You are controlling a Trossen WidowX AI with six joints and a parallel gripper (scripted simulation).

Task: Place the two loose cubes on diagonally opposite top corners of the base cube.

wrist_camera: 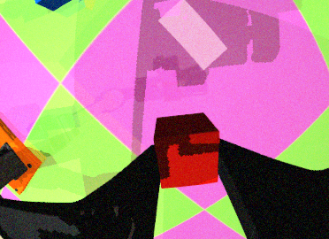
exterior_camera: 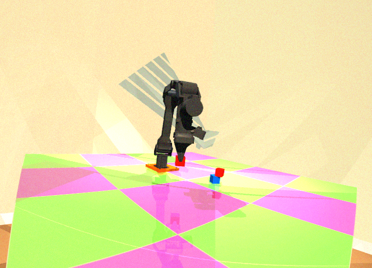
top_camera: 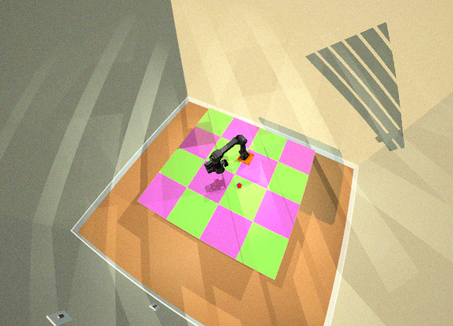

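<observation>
Right now the red cube is 22 cm to the left of my gripper tip, 7 cm below it and 3 cm behind it. Round my gripper tip: blue base cube (22 cm to the left, 10 cm below, 4 cm behind).
</observation>
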